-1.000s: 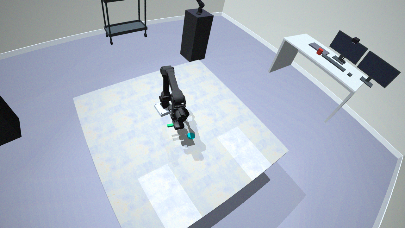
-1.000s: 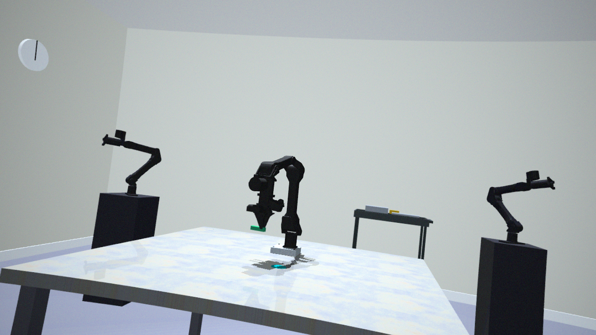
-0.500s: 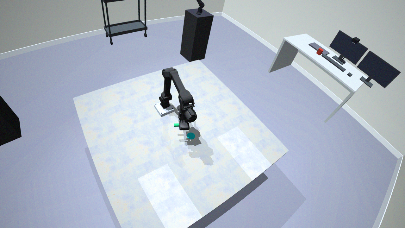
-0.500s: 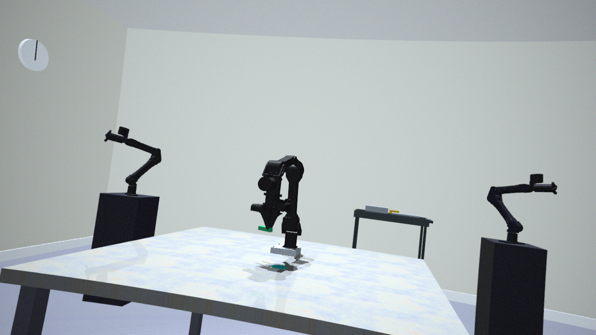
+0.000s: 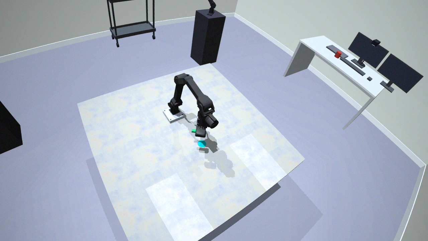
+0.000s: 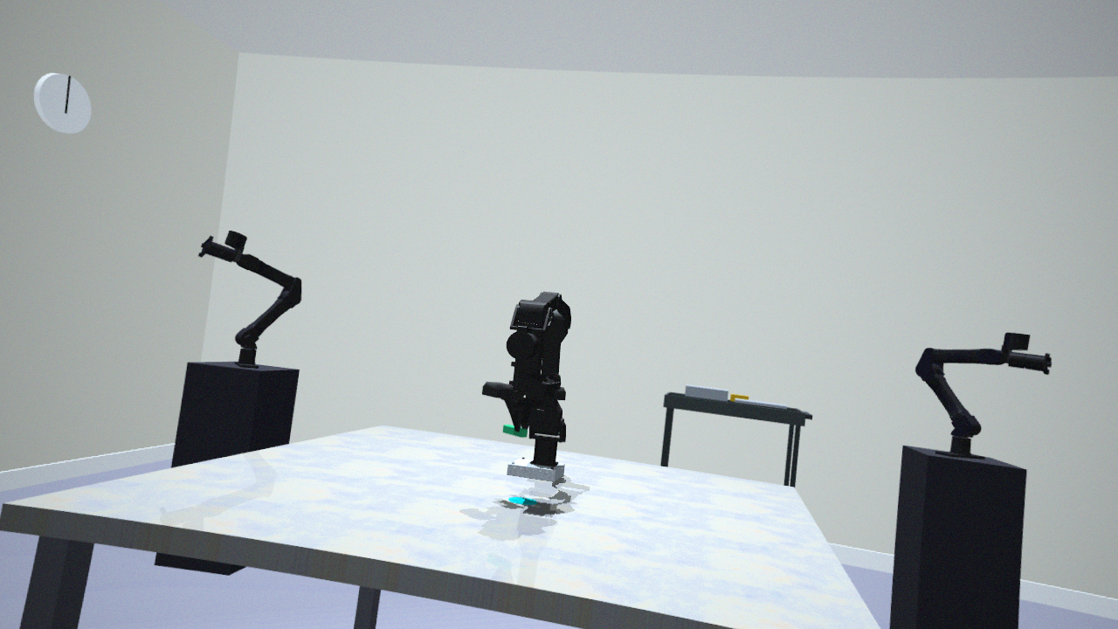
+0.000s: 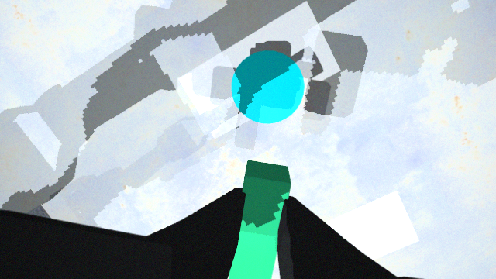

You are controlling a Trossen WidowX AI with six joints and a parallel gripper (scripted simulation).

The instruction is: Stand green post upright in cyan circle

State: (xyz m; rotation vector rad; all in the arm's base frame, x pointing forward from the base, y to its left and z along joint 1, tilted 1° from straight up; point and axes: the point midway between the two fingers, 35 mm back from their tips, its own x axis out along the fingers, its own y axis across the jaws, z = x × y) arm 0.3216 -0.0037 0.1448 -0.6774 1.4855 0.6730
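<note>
Right now my gripper tip is 2 cm short of the cyan circle, 2 cm to the right of it and 14 cm above it. The rest, counted from my gripper tip: green post: 1 cm behind, 2 cm to the right.
</note>
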